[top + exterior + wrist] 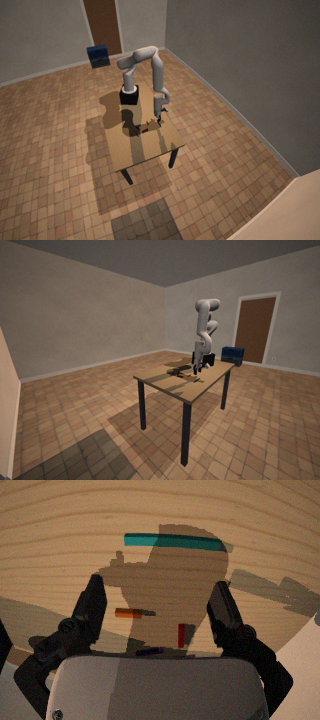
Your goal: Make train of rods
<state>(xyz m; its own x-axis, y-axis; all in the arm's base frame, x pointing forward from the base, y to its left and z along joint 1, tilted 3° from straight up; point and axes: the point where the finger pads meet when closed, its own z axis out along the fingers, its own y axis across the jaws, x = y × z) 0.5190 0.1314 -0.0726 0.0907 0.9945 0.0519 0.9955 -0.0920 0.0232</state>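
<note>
Right now my hand is 3 cm short of the grey rod, 33 cm to the left of it and 7 cm above it. The rest, counted from my hand: turquoise rod (2 cm ahead, 1 cm to the left, 7 cm below); orange rod (5 cm behind, 10 cm to the right, 7 cm below); red rod (4 cm ahead, 17 cm to the right, 7 cm below).
</note>
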